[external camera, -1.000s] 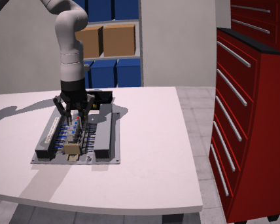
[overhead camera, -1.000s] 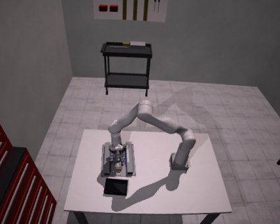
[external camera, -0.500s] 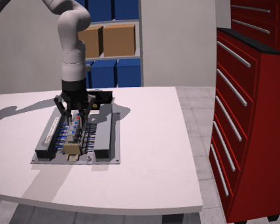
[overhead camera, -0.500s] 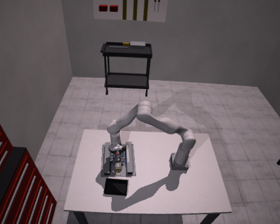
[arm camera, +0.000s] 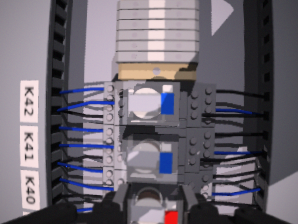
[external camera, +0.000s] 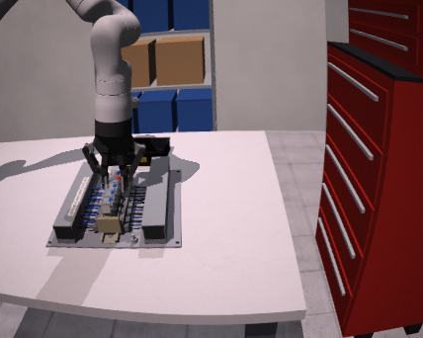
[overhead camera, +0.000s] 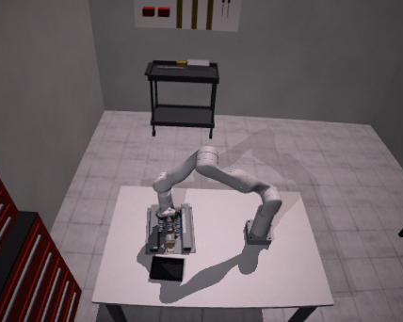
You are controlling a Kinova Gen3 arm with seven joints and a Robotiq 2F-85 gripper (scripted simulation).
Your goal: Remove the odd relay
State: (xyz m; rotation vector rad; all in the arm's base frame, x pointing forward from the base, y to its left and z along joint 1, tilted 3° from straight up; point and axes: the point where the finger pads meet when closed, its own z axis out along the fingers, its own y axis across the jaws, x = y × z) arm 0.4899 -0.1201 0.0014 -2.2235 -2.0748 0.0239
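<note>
Right now my hand is 10 mm above the red-button relay. The rest, counted from my hand: black parts tray (40 mm ahead, 270 mm to the left, 40 mm below).
</note>
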